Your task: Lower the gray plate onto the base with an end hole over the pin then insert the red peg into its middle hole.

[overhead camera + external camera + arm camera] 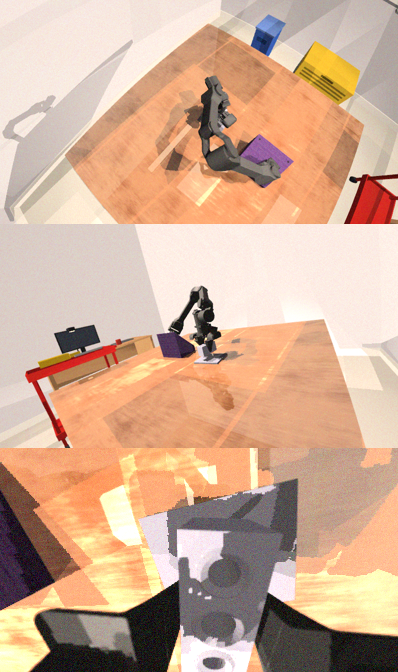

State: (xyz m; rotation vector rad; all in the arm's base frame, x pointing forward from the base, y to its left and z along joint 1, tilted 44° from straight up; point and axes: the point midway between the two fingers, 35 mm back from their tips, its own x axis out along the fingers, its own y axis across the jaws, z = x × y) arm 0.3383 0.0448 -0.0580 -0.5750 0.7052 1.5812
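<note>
Right now my gripper tip is 2 cm to the right of the flat gray base and 3 cm above it. Also, from my gripper tip: red peg 13 cm behind, 16 cm to the left; gray plate 3 cm above.
</note>
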